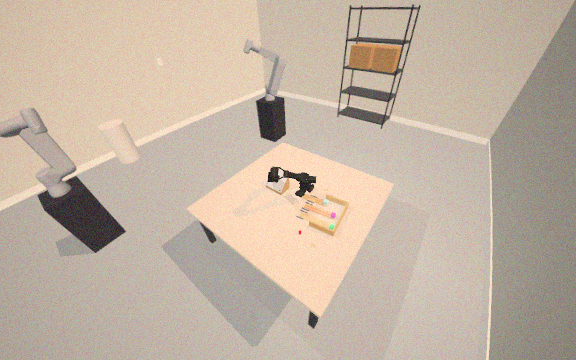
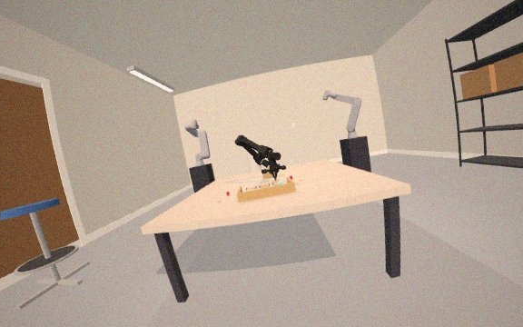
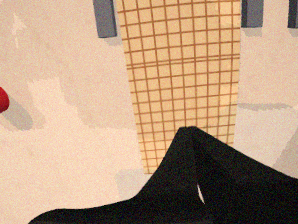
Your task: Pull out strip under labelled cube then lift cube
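The tan gridded strip lies 9 cm ahead of my gripper tip and 1 cm to the left of it.
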